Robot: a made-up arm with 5 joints.
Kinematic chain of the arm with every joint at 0, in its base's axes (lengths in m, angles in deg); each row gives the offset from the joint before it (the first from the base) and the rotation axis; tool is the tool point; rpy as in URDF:
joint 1: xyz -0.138 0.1 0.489 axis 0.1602 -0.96 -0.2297
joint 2: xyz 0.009 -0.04 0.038 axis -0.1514 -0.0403 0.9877
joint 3: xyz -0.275 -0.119 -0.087 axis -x
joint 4: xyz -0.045 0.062 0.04 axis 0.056 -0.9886 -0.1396
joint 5: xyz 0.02 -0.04 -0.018 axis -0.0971 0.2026 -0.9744
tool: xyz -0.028 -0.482 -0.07 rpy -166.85 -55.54 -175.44
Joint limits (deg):
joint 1: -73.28..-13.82
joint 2: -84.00..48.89
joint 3: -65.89..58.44
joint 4: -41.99..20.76
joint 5: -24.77..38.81
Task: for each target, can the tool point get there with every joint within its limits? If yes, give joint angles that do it. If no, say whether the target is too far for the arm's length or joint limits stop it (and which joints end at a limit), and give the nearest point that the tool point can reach.
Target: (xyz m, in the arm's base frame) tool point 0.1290 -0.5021 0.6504
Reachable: yes | joints -45.68 30.00 31.04 7.91 -2.29
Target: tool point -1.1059 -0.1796 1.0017
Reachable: no: too far | nearest point -0.8017 -0.1044 0.8387 | short by 0.353 m
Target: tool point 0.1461 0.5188 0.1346
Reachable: no: joint limits stop it (at a limit: joint 1, joint 2, joint 3, joint 4, joint 5) | nearest point -0.3545 0.3013 0.0518 | short by 0.552 m
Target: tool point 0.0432 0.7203 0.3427
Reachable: no: joint limits stop it (at a limit: joint 1, joint 2, joint 3, joint 4, joint 5) | nearest point -0.4132 0.6976 0.2259 | short by 0.472 m
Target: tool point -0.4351 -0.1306 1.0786
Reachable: yes | joints -38.90 -25.91 43.04 -14.52 22.51
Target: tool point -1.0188 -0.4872 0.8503
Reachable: no: too far | nearest point -0.7553 -0.3253 0.7401 | short by 0.328 m
